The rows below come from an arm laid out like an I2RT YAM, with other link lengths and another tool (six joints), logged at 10 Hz.
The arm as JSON. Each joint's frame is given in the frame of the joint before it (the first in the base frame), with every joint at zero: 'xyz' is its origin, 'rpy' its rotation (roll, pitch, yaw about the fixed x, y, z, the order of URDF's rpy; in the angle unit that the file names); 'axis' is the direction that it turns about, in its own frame. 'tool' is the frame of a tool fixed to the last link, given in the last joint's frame.
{
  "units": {
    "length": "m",
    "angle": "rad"
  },
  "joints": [
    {
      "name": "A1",
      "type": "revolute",
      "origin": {
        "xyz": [
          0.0,
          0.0,
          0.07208
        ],
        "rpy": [
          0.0,
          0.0,
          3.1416
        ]
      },
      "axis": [
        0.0,
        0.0,
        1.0
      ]
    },
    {
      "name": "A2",
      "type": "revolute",
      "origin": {
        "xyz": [
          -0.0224,
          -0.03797,
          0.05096
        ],
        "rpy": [
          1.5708,
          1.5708,
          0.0
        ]
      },
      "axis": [
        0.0,
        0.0,
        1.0
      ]
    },
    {
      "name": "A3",
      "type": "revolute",
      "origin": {
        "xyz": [
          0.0,
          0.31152,
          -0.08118
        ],
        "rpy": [
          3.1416,
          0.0,
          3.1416
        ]
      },
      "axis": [
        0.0,
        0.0,
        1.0
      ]
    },
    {
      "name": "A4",
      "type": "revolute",
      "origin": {
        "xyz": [
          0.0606,
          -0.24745,
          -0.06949
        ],
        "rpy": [
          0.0,
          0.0,
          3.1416
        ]
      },
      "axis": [
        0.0,
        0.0,
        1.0
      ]
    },
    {
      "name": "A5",
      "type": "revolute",
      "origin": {
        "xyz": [
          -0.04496,
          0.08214,
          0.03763
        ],
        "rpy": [
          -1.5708,
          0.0,
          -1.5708
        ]
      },
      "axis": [
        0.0,
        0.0,
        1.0
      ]
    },
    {
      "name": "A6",
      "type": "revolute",
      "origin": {
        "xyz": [
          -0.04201,
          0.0,
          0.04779
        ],
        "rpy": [
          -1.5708,
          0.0,
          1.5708
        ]
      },
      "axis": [
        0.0,
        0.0,
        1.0
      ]
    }
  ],
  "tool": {
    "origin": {
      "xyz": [
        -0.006,
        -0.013,
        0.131
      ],
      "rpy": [
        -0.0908,
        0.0,
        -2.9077
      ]
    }
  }
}
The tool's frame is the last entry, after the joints.
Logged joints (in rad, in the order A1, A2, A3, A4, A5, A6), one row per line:
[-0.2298 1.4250 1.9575 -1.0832 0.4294 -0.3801]
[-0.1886 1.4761 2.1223 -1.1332 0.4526 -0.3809]
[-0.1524 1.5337 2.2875 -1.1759 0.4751 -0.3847]
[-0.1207 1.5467 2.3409 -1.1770 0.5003 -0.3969]
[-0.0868 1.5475 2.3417 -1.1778 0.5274 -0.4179]
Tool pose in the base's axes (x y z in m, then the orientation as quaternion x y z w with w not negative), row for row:
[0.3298 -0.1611 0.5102 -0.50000 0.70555 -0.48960 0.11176]
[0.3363 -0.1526 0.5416 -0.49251 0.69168 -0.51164 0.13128]
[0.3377 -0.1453 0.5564 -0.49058 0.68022 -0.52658 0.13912]
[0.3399 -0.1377 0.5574 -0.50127 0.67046 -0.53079 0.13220]
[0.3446 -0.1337 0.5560 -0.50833 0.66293 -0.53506 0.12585]
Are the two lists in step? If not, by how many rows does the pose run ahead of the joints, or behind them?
The pose runs 1 row ahead of the joints: the pose in row i belongs to the joints in row i + 1.
